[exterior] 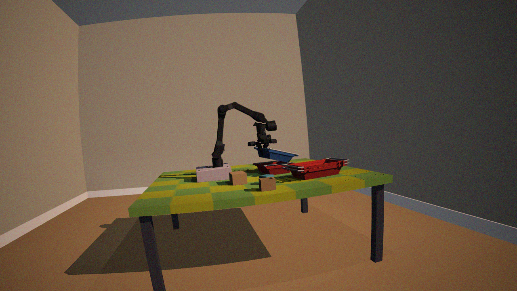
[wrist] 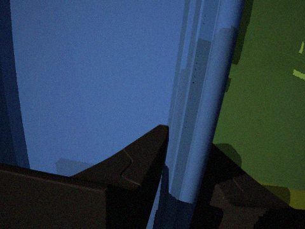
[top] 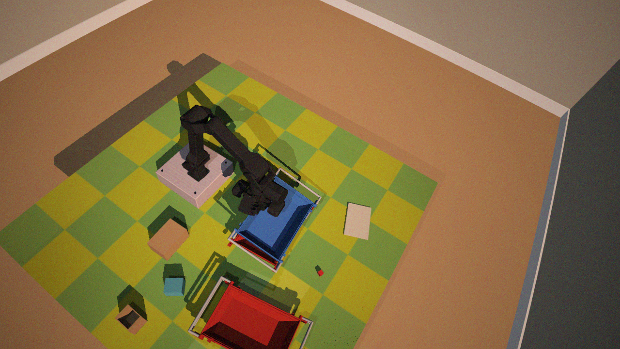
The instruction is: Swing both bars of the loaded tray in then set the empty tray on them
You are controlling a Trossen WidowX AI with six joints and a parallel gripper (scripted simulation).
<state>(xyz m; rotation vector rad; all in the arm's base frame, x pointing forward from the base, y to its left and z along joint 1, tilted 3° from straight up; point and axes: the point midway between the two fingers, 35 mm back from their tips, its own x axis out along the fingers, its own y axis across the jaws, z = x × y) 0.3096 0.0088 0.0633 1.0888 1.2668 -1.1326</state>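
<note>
The blue tray lies 80 mm ahead of my gripper tip, 10 mm to the left of it and 10 mm above it. The rest, counted from my gripper tip: teal cube (380 mm to the right, 100 mm below, 60 mm behind); then flat plate (310 mm ahead, 260 mm to the left, 120 mm below); then small red block (310 mm ahead, 110 mm below, 20 mm to the right).
</note>
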